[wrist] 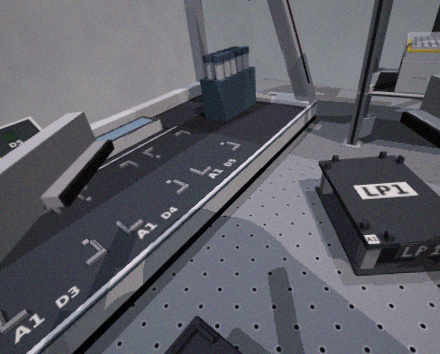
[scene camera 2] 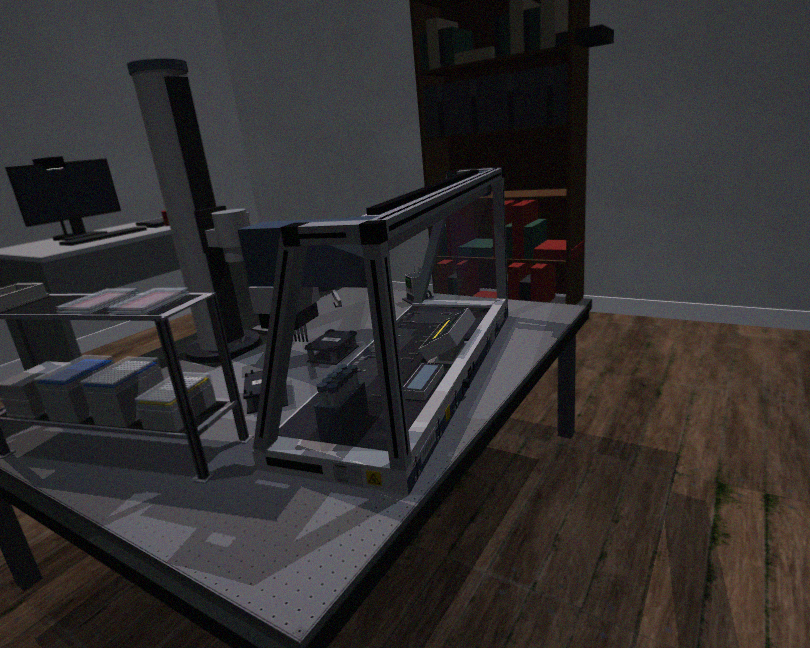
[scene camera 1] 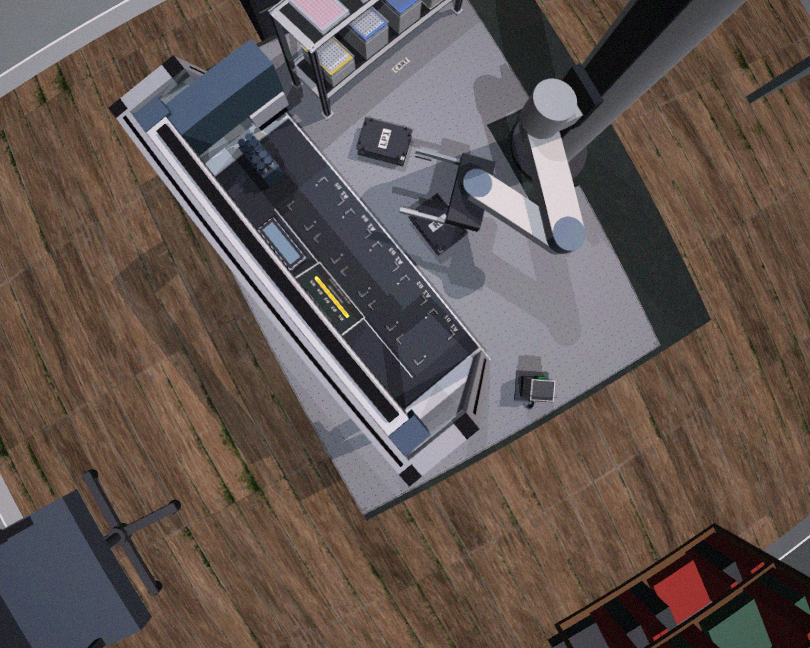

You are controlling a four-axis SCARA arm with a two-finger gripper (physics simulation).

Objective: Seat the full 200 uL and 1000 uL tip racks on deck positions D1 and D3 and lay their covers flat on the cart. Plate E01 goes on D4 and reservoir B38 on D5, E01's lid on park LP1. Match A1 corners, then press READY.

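Observation:
My gripper (scene camera 1: 410,182) is open and empty, its two fingers spread between the LP1 park (scene camera 1: 384,140) (wrist: 400,215) and a second black park stand (scene camera 1: 439,237) (scene camera 2: 331,344) (wrist: 200,342). One finger shows at the left of the wrist view. The dark deck (scene camera 1: 388,278) (wrist: 117,187) shows bare corner brackets at D1 to D5. A yellow-edged tip rack (scene camera 1: 334,57) (scene camera 2: 174,393) (wrist: 425,46) and a blue-edged one (scene camera 1: 368,25) (scene camera 2: 121,378) stand on the cart's lower shelf. Pink plates (scene camera 1: 316,10) (scene camera 2: 148,300) lie on its upper shelf. Plate and reservoir labels are unreadable.
A tube rack (scene camera 1: 258,156) (scene camera 2: 341,405) (wrist: 227,95) stands at the deck's D5 end. A blue-topped box (scene camera 1: 282,243) (scene camera 2: 424,379) and a yellow-lit screen panel (scene camera 1: 331,297) line its far side. The enclosure frame surrounds the deck. A small device (scene camera 1: 537,389) stands beyond D1.

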